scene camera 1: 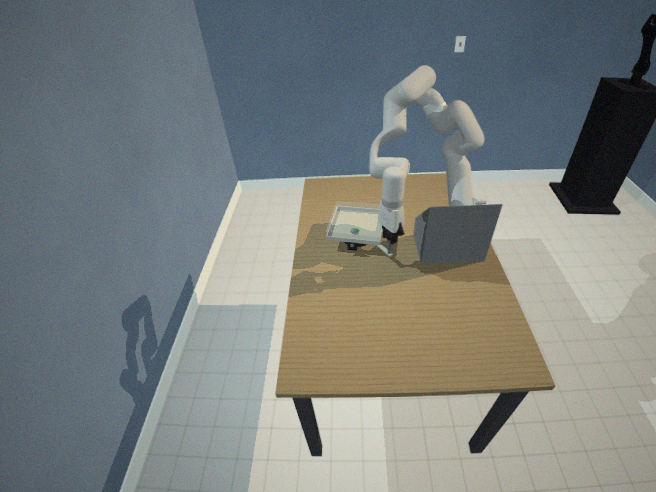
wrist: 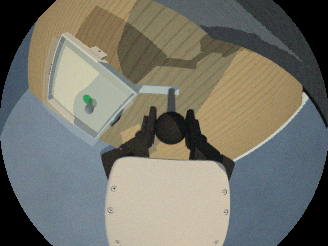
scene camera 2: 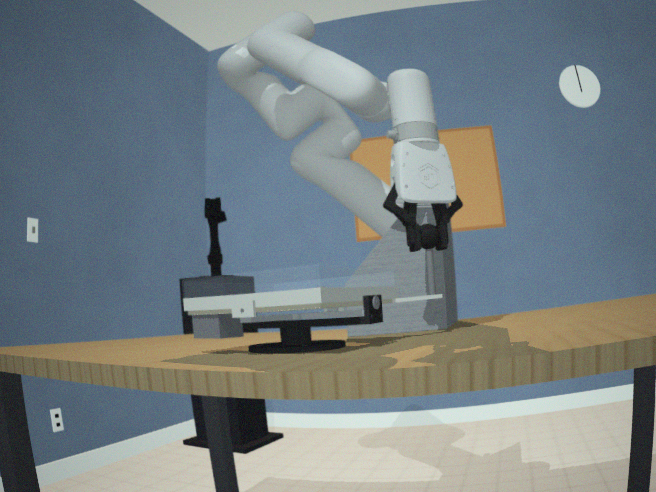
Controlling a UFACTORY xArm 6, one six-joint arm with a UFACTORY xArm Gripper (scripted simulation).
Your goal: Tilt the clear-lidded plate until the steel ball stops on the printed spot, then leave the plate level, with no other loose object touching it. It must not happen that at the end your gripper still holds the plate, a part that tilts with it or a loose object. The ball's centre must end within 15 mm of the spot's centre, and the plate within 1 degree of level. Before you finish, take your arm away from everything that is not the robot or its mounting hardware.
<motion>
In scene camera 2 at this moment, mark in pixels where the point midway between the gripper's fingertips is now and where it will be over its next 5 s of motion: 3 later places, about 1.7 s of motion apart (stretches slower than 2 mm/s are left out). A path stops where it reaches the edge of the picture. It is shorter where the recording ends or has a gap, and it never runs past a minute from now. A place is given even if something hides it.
The gripper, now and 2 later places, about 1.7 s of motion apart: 428, 250; 429, 251; 427, 225
</motion>
